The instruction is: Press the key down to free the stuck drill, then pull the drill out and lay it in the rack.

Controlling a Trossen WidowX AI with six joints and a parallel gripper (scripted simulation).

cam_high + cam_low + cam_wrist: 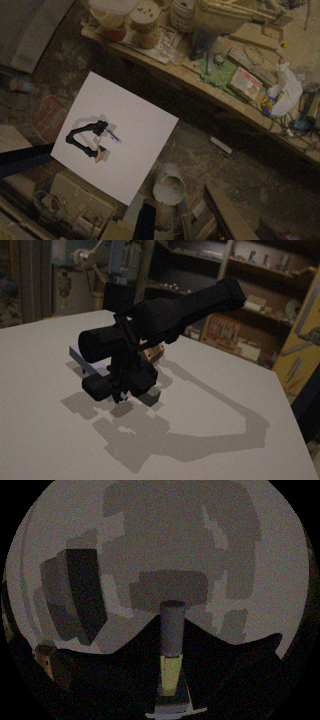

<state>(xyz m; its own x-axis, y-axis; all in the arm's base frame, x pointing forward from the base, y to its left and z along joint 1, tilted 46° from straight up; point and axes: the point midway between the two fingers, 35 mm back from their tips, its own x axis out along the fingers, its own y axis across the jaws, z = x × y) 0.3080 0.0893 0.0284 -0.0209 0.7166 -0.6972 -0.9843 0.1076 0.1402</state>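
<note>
Now: gripper tip 4 cm to the left of the drill, 4 cm below it and 1 cm past it. The rest, counted from my gripper tip: grey housing: 13 cm to the right, 4 cm above, 3 cm behind; dark key: 16 cm to the right, 4 cm above, 3 cm behind.
</note>
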